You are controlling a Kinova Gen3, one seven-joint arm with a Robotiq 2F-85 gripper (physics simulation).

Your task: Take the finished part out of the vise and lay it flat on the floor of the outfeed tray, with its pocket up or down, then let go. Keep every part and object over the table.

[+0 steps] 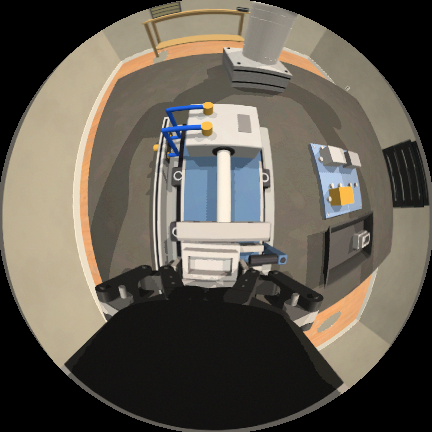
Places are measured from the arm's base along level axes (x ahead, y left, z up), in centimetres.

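Pixels of known places: gripper, fingertip midpoint: (pixel 209 266); arm's base at its link origin: (pixel 259 56).
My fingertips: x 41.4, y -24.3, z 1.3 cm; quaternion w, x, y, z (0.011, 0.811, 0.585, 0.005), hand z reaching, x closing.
For each thing: its top centre in the pictures, then the offset to it from my fingertips. "*": a spot on its surface instead.
- finished part at its top centre: (pixel 209 266) dx -1.0, dy +0.3, dz +2.7 cm
- vise at its top centre: (pixel 219 196) dx -7.1, dy +3.1, dz +1.1 cm
- outfeed tray at a spot on its surface: (pixel 327 257) * dx +9.3, dy +21.8, dz -5.3 cm
- small grey part at its top centre: (pixel 365 239) dx +11.8, dy +38.3, dz -4.1 cm
- blue plate at its top centre: (pixel 342 178) dx -5.3, dy +35.5, dz -8.0 cm
- yellow block at its top centre: (pixel 346 194) dx -1.7, dy +30.5, dz -4.4 cm
- dark cylindrical handle at a spot on its surface: (pixel 262 259) * dx +0.8, dy +5.9, dz +0.8 cm
The finished part (pixel 210 263), a pale block with a rectangular pocket facing up, sits at the near end of the vise (pixel 223 231), just in front of its wide pale jaw. My gripper (pixel 209 266) has its two fingers against the left and right sides of the part and is shut on it. The fingertips' lower ends and the part's underside are hidden. The outfeed tray (pixel 327 257), dark with raised walls, is at the right. A small grey part (pixel 361 240) with a square opening lies in it, near its right wall.
A blue plate (pixel 340 176) with grey blocks, pale pins and a yellow block (pixel 342 195) lies behind the tray. Blue bent bars (pixel 185 129) with yellow ends rise at the vise's back left. A dark cylindrical handle (pixel 262 259) sticks out right of the part. A grey robot base (pixel 257 72) stands at the back.
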